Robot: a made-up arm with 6 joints.
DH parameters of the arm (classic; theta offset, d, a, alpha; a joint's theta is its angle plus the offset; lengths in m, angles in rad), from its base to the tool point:
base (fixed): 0.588 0 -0.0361 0
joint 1: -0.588 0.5 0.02 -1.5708
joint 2: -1.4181 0 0.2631 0
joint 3: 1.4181 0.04 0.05 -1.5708
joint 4: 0 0.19 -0.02 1.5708
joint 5: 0 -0.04 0.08 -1.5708
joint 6: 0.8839 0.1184 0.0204 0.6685
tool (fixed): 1.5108 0.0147 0 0
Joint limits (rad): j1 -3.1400..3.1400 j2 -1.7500..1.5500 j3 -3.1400..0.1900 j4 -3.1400..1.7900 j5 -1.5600..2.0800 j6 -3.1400..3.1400
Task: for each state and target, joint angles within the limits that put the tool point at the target. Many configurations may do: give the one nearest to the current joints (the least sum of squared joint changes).
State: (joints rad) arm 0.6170 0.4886 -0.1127 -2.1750 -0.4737 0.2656
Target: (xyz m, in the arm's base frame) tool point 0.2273 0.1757 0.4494
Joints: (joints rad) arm 0.1275 0.4275 -0.6179 -1.9405 -0.2853 0.3109
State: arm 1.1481 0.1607 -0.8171 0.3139 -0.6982 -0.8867
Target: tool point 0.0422 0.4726 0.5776
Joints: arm 1.4301 0.6349 -1.2435 0.0902 -0.5045 -0.8882
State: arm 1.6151 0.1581 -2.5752 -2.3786 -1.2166 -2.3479
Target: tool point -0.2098 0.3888 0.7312
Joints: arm 1.6605 0.6361 -2.5300 -2.3547 -0.8594 -2.3783
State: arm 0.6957 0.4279 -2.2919 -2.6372 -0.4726 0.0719
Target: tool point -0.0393 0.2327 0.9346
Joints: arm 0.9202 -0.0958 -2.4415 -2.5400 -0.6547 0.0774
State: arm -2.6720 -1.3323 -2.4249 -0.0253 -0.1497 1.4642
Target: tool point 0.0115 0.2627 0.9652
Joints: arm -1.8612 -1.0735 -2.0208 0.2937 -0.2181 1.4569
